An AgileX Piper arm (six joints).
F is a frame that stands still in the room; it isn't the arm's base.
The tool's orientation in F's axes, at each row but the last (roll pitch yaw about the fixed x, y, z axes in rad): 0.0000, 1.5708, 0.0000; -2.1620, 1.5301, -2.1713; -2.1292, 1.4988, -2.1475; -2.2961, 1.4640, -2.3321; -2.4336, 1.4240, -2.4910; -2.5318, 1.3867, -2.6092; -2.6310, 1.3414, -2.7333; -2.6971, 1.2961, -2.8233; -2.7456, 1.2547, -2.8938; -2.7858, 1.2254, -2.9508; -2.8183, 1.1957, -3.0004
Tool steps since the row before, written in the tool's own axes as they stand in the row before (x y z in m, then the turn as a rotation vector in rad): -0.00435, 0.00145, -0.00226, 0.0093, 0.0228, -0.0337; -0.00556, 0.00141, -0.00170, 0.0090, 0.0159, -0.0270; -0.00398, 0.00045, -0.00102, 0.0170, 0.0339, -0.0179; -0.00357, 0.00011, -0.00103, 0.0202, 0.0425, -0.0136; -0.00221, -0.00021, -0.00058, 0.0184, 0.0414, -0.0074; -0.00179, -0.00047, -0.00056, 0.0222, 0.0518, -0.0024; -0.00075, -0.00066, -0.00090, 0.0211, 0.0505, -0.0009; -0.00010, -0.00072, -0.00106, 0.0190, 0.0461, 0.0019; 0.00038, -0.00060, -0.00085, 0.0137, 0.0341, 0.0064; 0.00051, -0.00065, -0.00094, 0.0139, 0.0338, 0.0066; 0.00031, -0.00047, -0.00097, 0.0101, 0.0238, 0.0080
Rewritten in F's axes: -0.00226, 0.00145, 0.00435, -0.0337, 0.0228, -0.0093; -0.00156, 0.00161, 0.00555, -0.0271, 0.0158, -0.0089; -0.00086, 0.00071, 0.00398, -0.0180, 0.0332, -0.0183; -0.00076, 0.00042, 0.00361, -0.0136, 0.0413, -0.0225; -0.00033, 0.00002, 0.00227, -0.0073, 0.0400, -0.0213; -0.00030, -0.00025, 0.00189, -0.0023, 0.0495, -0.0269; -0.00078, -0.00049, 0.00098, -0.0007, 0.0482, -0.0260; -0.00107, -0.00056, 0.00044, 0.0020, 0.0436, -0.0241; -0.00100, -0.00048, -0.00005, 0.0063, 0.0315, -0.0189; -0.00114, -0.00051, -0.00010, 0.0064, 0.0312, -0.0192; -0.00108, -0.00029, 0.00010, 0.0075, 0.0213, -0.0149
